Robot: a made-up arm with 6 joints.
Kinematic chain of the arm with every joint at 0, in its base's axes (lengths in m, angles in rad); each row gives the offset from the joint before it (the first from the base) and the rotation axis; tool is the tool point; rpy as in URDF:
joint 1: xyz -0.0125 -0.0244 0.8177 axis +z
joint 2: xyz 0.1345 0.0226 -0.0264 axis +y
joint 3: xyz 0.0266 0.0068 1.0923 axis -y
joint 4: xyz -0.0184 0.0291 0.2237 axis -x
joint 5: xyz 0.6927 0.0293 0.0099 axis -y
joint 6: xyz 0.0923 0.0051 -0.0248 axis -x
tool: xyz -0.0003 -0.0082 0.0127 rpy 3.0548 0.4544 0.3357
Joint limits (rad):
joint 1: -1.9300..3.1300
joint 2: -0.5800..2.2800
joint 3: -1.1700..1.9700
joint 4: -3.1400..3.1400
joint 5: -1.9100..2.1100
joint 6: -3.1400..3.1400
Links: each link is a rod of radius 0.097 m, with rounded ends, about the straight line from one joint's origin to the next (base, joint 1, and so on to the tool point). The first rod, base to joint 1, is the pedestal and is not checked.
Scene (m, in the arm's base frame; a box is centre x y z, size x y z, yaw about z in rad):
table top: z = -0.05
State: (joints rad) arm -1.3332 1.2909 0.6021 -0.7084 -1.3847 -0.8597
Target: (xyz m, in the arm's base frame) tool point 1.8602 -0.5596 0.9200
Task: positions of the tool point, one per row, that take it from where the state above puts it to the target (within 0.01 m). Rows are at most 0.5 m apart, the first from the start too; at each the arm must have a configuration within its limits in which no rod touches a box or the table.
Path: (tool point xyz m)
1: 0.9679 -1.6071 0.8051
2: 1.3489 -1.3446 0.8397
3: 1.6544 -0.9878 0.8781
4: 1.8602 -0.5596 0.9200

